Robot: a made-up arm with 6 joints.
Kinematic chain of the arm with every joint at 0, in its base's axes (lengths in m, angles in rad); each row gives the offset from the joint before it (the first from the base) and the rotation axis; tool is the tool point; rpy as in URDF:
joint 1: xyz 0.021 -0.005 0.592 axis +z
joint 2: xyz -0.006 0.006 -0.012 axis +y
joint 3: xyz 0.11 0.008 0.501 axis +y
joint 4: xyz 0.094 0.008 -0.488 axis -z
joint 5: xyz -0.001 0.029 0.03 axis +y
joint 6: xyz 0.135 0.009 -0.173 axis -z
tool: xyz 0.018 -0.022 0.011 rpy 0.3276 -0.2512 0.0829
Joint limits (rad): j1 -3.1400..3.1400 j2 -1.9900..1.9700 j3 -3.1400..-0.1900 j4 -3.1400..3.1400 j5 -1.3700..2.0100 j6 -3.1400..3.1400
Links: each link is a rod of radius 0.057 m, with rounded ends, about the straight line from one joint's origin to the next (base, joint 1, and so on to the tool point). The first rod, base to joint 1, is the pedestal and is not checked.
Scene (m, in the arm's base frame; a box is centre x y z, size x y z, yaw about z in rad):
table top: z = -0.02
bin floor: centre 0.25 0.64 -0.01 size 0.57 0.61 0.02 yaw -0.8
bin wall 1: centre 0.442 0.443 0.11 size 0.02 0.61 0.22 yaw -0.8
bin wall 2: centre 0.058 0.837 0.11 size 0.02 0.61 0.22 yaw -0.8
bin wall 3: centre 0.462 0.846 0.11 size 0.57 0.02 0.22 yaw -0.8
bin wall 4: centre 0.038 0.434 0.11 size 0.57 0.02 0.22 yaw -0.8
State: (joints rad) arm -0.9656 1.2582 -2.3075 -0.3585 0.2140 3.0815
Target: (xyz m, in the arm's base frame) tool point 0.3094 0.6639 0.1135
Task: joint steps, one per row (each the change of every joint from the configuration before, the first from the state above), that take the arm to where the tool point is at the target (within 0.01 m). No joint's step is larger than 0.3 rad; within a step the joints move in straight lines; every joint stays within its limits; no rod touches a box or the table.
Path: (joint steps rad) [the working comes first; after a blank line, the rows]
Joints at the target: 0.9623 1.1038 -1.2381 -0.7366 -0.0140 3.1350
Straight joint move there: touches bin wall 1, bin wall 3.

1: 0.2735 -0.0864 0.1896 -0.0657 -0.0403 0.0067
2: 0.2736 -0.0864 0.1897 -0.0657 -0.0403 0.0068
3: 0.2735 -0.0863 0.1896 -0.0657 -0.0402 0.0067
4: 0.2735 -0.0864 0.1896 -0.0657 -0.0403 0.0068
5: 0.2735 -0.0864 0.1897 -0.0657 -0.0403 0.0067
6: 0.2736 -0.0864 0.1896 -0.0657 -0.0403 0.0068
7: 0.2735 -0.0864 0.1896 -0.0656 -0.0402 0.0067
8: 0.0066 0.2251 -0.1290 0.0408 0.0269 0.0032
9: 0.0066 0.2252 -0.1290 0.0409 0.0270 0.0031

